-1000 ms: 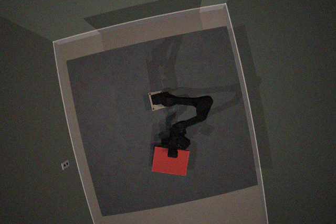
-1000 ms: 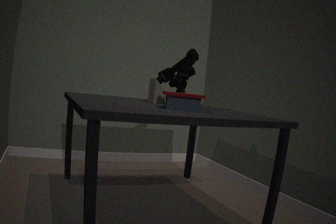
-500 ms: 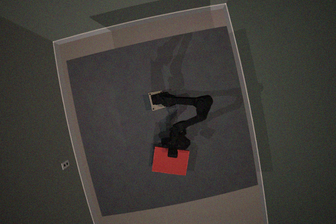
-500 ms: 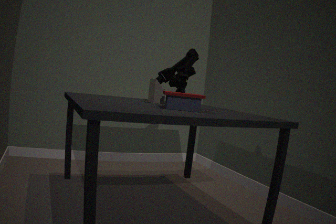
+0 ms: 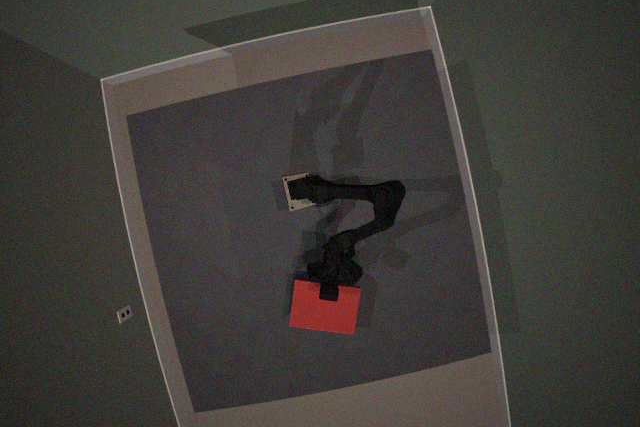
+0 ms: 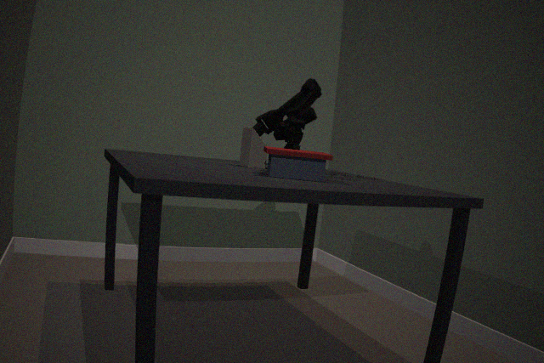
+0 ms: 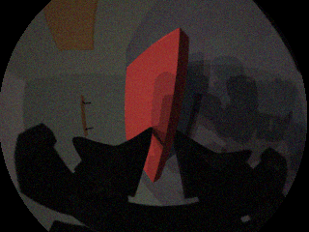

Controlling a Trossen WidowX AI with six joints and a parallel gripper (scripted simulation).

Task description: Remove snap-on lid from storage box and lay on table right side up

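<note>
The lid is 70 mm ahead of my gripper tip and 30 mm to the right of it. The rest, counted from my gripper tip: grey-blue storage box (70 mm ahead, 40 mm below, 30 mm to the right).
</note>
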